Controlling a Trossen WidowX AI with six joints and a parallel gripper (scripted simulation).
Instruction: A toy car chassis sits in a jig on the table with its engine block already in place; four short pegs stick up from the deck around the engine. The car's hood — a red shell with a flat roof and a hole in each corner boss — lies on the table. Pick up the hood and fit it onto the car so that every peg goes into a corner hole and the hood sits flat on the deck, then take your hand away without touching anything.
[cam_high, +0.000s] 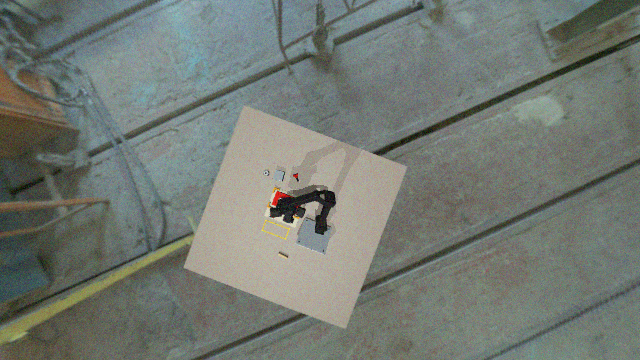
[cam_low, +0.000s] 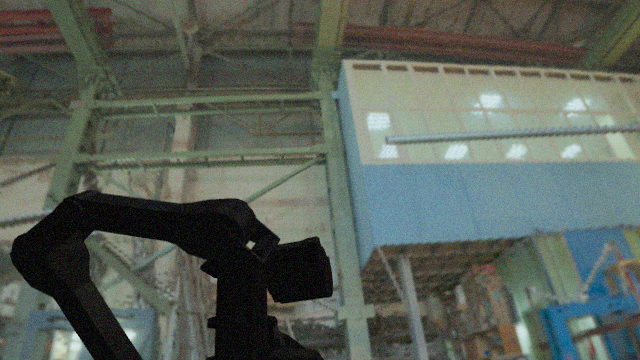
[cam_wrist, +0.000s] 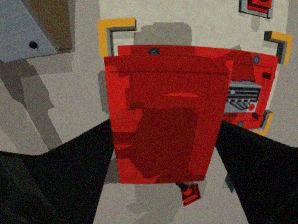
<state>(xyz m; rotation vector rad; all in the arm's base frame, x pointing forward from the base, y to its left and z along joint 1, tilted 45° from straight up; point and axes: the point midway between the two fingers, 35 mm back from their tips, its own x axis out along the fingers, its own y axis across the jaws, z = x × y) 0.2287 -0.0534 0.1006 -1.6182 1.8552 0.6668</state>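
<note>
The jig lies 70 mm ahead of my gripper tip, 20 mm to the left of it and 80 mm below it. Also, from my gripper tip: small brown piece: 20 mm behind, 380 mm to the left, 80 mm below; red hood: 10 mm above; small grey block: 170 mm ahead, 180 mm to the right, 70 mm below.
</note>
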